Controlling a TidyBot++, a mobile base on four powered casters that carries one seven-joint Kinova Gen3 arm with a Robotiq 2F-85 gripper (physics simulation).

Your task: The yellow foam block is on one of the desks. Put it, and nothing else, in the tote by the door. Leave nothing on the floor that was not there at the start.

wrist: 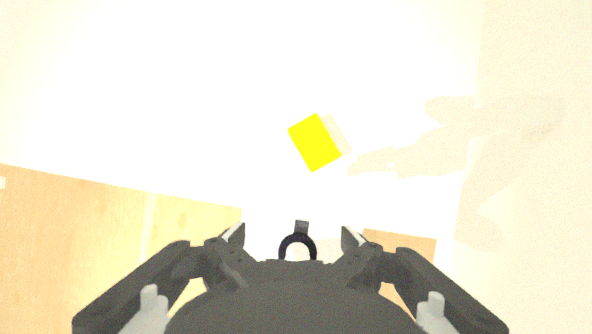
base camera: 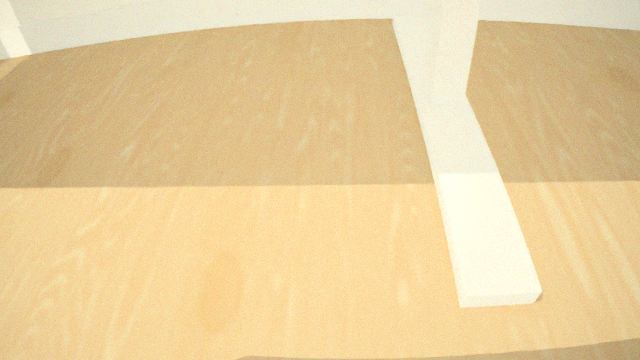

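Pixels of known places: gripper, fingertip midpoint: (wrist: 293, 234); arm's base, link origin: (wrist: 297, 253).
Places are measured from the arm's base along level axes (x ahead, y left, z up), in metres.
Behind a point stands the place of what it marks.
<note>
The yellow foam block (wrist: 314, 143) @[x 0.389, y 0.033, z 0.369 m] lies on the white desk top (wrist: 150, 100) @[x 0.433, y 0.389, z 0.324 m] in the wrist view, a little above and right of the middle, turned at an angle, with a faint shadow at its right side. My gripper (wrist: 293, 234) @[x 0.282, y 0.051, z 0.519 m] is open and empty. Its fingertips stand apart in the lower part of the wrist view, and the block shows beyond them, apart from both. The height of the gripper over the desk is hard to tell. The tote does not show in either view.
The desk's white leg and foot (base camera: 487, 240) @[x 0.335, y -0.151, z -0.371 m] stand on the wooden floor (base camera: 225, 240) @[x 0.357, y 0.139, z -0.396 m] right of the middle in the base camera view. The desk's near edge borders wooden floor (wrist: 75, 240) @[x -0.390, y 1.466, z -0.396 m] at the lower left of the wrist view. A pale wall (wrist: 545, 200) @[x 0.369, y -0.930, z 0.048 m] rises at the right, with arm shadows on it.
</note>
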